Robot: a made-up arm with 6 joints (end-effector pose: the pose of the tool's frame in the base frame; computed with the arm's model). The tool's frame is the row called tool. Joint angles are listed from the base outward.
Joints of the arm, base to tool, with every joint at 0 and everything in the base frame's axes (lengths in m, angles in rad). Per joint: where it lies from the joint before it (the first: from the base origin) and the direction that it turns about. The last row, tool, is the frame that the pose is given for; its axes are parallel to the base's.
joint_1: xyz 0.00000 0.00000 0.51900 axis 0 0 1
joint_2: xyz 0.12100 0.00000 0.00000 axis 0 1 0
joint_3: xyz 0.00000 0.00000 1.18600 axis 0 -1 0
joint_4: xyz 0.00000 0.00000 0.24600 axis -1 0 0
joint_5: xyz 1.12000 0.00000 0.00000 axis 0 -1 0
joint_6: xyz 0.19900 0.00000 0.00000 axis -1 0 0
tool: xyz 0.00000 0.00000 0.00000
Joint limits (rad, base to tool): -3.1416..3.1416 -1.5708..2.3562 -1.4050..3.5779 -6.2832..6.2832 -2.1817..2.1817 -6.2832..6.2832
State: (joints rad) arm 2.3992 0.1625 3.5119 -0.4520 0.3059 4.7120
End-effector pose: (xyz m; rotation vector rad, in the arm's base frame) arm 0.6859 -0.5938 1.1257 -0.8742 0.7206 -0.2729
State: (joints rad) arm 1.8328 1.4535 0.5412 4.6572 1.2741 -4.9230
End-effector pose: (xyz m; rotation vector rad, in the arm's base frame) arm -0.3879 2.1800 -0.1299 -0.7149 0.1177 0.4769
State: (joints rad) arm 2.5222 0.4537 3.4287 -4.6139 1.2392 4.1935
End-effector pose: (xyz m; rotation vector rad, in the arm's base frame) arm 0.3516 -0.4806 1.5571 -1.6781 2.1746 -0.8599
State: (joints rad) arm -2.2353 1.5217 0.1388 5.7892 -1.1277 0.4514
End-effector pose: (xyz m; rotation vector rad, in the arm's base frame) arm -0.9300 -1.3254 -0.5905 2.3451 0.6455 -0.6217
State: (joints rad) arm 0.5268 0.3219 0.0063 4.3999 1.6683 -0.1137
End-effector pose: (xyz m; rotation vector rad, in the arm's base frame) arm 1.4778 0.6415 1.4784 1.2980 -0.6299 -1.2099
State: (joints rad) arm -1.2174 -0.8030 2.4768 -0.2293 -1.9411 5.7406
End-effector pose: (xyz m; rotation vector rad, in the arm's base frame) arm -0.5700 1.6670 1.1336 -0.5161 -1.1729 -0.5717
